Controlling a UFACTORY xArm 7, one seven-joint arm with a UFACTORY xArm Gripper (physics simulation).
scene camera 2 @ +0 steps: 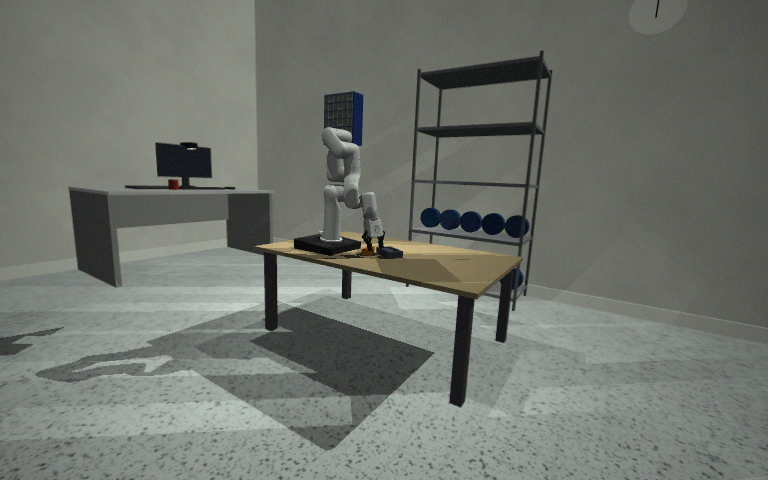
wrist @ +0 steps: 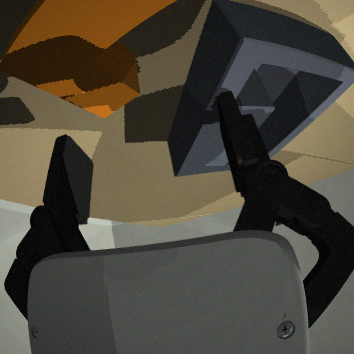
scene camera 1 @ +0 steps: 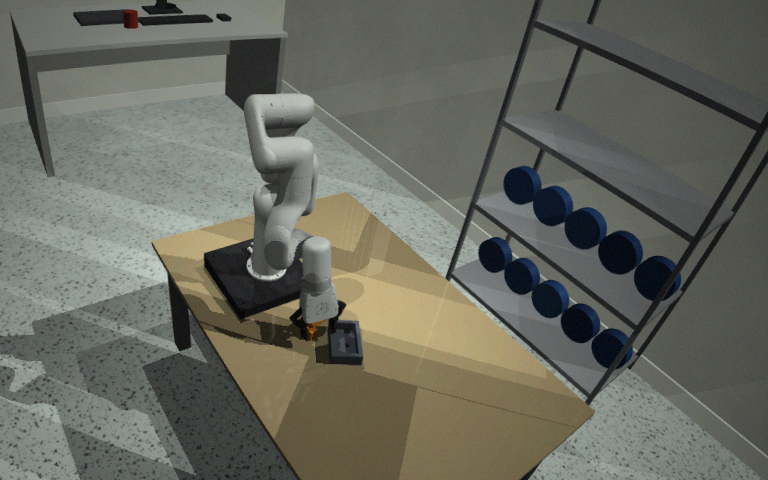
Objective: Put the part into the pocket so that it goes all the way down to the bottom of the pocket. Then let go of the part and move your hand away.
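Frame: origin at the arm's base, x ahead, y left, z up, level; centimetres.
Seen in the pictures: gripper, between the fingertips: (scene camera 2: 375, 249) (wrist: 144, 129) (scene camera 1: 319, 334); arm's base, origin of its link: (scene camera 2: 331, 239) (scene camera 1: 266, 267).
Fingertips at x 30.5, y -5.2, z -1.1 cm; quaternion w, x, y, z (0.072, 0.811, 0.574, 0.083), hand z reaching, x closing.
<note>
Pixels of each thing's top centre, then the offset from my fingertips to it. Level surfaces: height alone.
- orange part, centre of its top: (wrist: 157, 11) (scene camera 1: 318, 319) (scene camera 2: 370, 248) dx -4.9, dy +4.3, dz -0.5 cm
- dark grey block with the pocket, centre of its top: (wrist: 257, 131) (scene camera 1: 345, 337) (scene camera 2: 389, 248) dx +5.6, dy +5.1, dz +0.1 cm
- wooden table, height of its surface: dz -3.5 cm
The orange part (scene camera 1: 310, 328) (scene camera 2: 365, 253) (wrist: 105, 20) is on the wooden table, beside the pocket block and outside it. The dark grey block with the pocket (scene camera 1: 345, 358) (scene camera 2: 390, 253) (wrist: 196, 90) stands to its right in scene camera 1. My gripper (scene camera 1: 320, 332) (scene camera 2: 375, 249) (wrist: 144, 129) is low over the table with its fingers wide apart and no part between them. In the wrist view, the right finger overlaps the block's near wall and pocket opening; the left finger is below the orange part in the picture. Whether either finger touches anything cannot be told.
The arm stands on a black base plate (scene camera 1: 226, 285) (scene camera 2: 322, 246) on the wooden table (scene camera 1: 464, 367) (scene camera 2: 441, 274). A shelf rack (scene camera 1: 488, 164) (scene camera 2: 415, 147) with blue discs and a grey desk (scene camera 1: 249, 38) (scene camera 2: 169, 193) stand away from the table.
</note>
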